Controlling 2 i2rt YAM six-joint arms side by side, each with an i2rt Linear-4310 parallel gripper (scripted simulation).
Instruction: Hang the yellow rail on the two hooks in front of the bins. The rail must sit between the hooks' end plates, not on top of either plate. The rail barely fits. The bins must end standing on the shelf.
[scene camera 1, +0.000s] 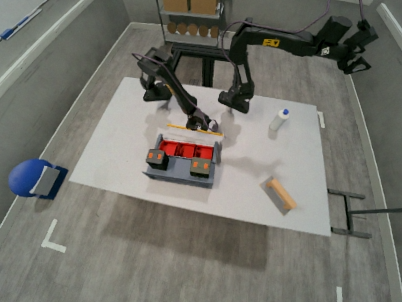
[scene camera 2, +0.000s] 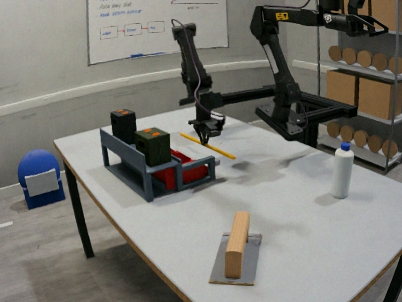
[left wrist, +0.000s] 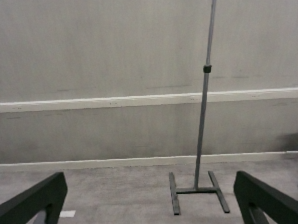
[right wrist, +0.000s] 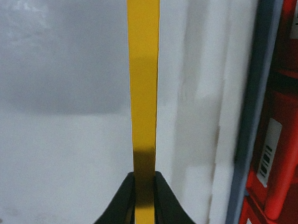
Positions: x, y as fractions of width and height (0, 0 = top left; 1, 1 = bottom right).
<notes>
I see my left gripper (scene camera 1: 0.91, 0.20), my right gripper (right wrist: 0.48, 0.81), a blue-grey shelf (scene camera 2: 0.37, 0.63) and a green box (scene camera 2: 0.38, 0.48).
The blue-grey shelf is seen too in scene camera 1 (scene camera 1: 0.44, 0.56). My left gripper also shows in the left wrist view (left wrist: 0.51, 0.80). The left wrist view misses the blue-grey shelf: it is out of frame. The left wrist view does not show the green box: it is out of frame.
</notes>
